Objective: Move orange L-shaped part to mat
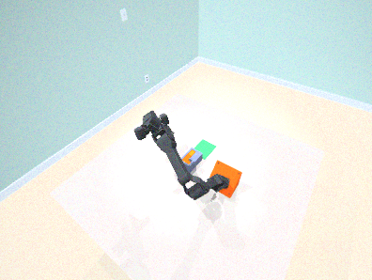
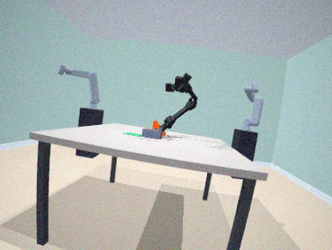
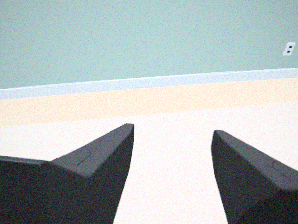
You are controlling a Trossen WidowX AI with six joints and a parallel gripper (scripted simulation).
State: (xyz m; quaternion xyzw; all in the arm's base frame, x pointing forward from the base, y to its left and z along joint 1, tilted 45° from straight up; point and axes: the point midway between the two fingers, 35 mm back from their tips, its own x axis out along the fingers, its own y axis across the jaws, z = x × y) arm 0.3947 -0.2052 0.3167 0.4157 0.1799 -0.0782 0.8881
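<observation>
The orange L-shaped part is 20 cm behind my gripper tip, 12 cm to the right of it and 33 cm below it. Also, from my gripper tip: green mat (22 cm behind, 28 cm to the right, 39 cm below).
</observation>
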